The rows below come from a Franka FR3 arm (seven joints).
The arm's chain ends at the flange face. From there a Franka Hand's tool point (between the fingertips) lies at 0.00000 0.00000 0.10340 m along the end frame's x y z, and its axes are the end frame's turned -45 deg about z.
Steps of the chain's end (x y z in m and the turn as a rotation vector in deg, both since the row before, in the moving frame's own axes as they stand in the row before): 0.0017 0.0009 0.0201 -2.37 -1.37 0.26; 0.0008 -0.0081 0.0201 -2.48 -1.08 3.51; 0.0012 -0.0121 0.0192 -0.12 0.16 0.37; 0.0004 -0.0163 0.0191 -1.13 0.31 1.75; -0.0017 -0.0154 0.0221 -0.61 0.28 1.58; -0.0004 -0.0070 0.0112 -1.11 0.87 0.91; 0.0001 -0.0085 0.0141 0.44 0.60 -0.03; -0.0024 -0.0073 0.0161 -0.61 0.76 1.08; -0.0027 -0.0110 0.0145 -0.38 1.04 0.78; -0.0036 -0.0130 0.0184 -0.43 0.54 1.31; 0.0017 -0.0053 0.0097 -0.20 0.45 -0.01; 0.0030 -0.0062 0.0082 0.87 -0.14 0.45
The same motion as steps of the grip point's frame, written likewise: -0.0042 0.0031 0.0200 -0.71 -2.64 0.26; 0.0017 -0.0035 0.0200 -0.99 -2.52 3.51; 0.0095 -0.0073 0.0192 -0.20 0.03 0.37; 0.0107 -0.0094 0.0191 -1.02 -0.58 1.75; 0.0093 -0.0110 0.0221 -0.63 -0.23 1.58; 0.0043 -0.0027 0.0112 -1.40 -0.17 0.91; 0.0074 -0.0057 0.0141 -0.11 0.74 -0.03; 0.0036 -0.0051 0.0161 -0.97 0.11 1.08; 0.0067 -0.0079 0.0145 -1.00 0.47 0.78; 0.0068 -0.0105 0.0184 -0.69 0.08 1.31; 0.0053 -0.0017 0.0097 -0.46 0.18 -0.01; 0.0074 -0.0035 0.0082 0.71 0.52 0.45
